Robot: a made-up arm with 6 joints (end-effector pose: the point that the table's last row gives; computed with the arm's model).
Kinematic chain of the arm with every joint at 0, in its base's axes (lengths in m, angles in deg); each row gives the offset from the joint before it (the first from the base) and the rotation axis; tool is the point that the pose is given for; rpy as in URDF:
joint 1: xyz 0 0 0.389 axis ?
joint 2: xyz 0 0 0 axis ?
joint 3: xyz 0.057 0 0.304 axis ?
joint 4: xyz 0.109 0 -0.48 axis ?
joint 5: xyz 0 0 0 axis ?
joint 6: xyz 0.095 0 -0.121 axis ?
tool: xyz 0 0 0 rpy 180 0 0
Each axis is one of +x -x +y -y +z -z.
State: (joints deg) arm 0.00 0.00 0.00 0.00 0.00 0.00
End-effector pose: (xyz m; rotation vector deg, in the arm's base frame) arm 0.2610 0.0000 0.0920 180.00 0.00 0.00
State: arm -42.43 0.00 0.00 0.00 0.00 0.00
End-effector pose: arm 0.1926 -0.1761 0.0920 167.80 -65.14 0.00
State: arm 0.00 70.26 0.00 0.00 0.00 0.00
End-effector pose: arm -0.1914 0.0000 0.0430 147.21 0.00 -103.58
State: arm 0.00 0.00 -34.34 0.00 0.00 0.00
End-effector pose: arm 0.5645 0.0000 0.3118 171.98 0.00 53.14
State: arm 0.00 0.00 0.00 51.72 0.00 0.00
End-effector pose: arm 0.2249 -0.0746 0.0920 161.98 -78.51 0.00
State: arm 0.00 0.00 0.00 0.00 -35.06 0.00
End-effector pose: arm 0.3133 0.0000 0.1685 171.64 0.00 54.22
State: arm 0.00 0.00 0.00 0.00 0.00 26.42
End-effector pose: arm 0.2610 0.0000 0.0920 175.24 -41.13 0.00
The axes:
joint 1: +z
joint 2: +y
joint 3: +y
joint 4: -z
joint 5: +y
joint 6: -z

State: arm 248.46 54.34 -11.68 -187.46 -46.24 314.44
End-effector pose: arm 0.0134 0.0880 0.1848 -55.16 -104.72 -113.26
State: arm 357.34 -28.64 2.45 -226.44 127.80 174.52
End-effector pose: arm 0.3143 0.0970 0.3465 -31.44 -39.83 -143.37
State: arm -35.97 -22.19 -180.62 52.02 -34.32 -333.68
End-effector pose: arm -0.4319 0.1706 1.1000 57.45 -27.16 -121.11
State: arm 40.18 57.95 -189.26 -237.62 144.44 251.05
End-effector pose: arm 0.2954 0.4126 0.9316 68.66 -87.30 -39.41
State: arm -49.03 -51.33 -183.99 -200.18 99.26 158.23
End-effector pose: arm -0.4839 0.6281 0.7452 -142.61 45.06 12.81
